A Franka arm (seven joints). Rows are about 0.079 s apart.
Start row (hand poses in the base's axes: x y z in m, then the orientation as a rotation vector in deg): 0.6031, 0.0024, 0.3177, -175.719, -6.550, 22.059
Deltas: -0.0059, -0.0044, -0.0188, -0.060, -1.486, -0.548; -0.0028, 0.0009, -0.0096, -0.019, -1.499, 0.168; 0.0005, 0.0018, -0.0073, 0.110, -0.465, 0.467; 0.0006, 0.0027, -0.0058, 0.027, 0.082, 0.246; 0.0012, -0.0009, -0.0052, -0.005, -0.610, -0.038; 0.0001, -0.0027, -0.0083, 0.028, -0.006, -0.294; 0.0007, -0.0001, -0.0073, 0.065, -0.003, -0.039; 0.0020, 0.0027, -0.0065, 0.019, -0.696, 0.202; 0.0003, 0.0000, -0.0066, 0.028, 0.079, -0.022; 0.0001, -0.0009, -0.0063, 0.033, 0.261, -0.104; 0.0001, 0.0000, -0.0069, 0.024, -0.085, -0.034; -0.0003, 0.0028, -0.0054, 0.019, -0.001, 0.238; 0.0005, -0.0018, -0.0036, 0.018, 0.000, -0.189; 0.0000, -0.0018, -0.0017, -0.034, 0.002, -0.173; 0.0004, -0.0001, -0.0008, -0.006, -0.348, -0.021; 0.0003, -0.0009, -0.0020, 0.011, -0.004, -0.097; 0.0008, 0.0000, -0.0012, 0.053, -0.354, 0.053
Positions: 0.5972, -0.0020, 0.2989, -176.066, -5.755, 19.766; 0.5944, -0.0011, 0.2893, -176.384, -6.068, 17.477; 0.5949, 0.0007, 0.2820, -176.378, -6.818, 16.768; 0.5955, 0.0034, 0.2762, -176.343, -7.197, 16.901; 0.5967, 0.0025, 0.2710, -176.458, -7.161, 15.963; 0.5968, -0.0002, 0.2627, -176.424, -6.710, 15.937; 0.5975, -0.0003, 0.2554, -176.359, -6.657, 15.921; 0.5995, 0.0024, 0.2489, -176.464, -6.998, 14.858; 0.5998, 0.0024, 0.2423, -176.423, -6.964, 14.974; 0.5999, 0.0015, 0.2360, -176.344, -6.796, 15.366; 0.6000, 0.0015, 0.2291, -176.334, -6.749, 15.231; 0.5997, 0.0043, 0.2237, -176.321, -7.118, 15.238; 0.6002, 0.0025, 0.2201, -176.299, -6.828, 15.227; 0.6002, 0.0007, 0.2184, -176.328, -6.558, 15.227; 0.6006, 0.0006, 0.2176, -176.391, -6.539, 14.692; 0.6009, -0.0003, 0.2156, -176.379, -6.391, 14.680; 0.6017, -0.0003, 0.2144, -176.384, -6.492, 14.131
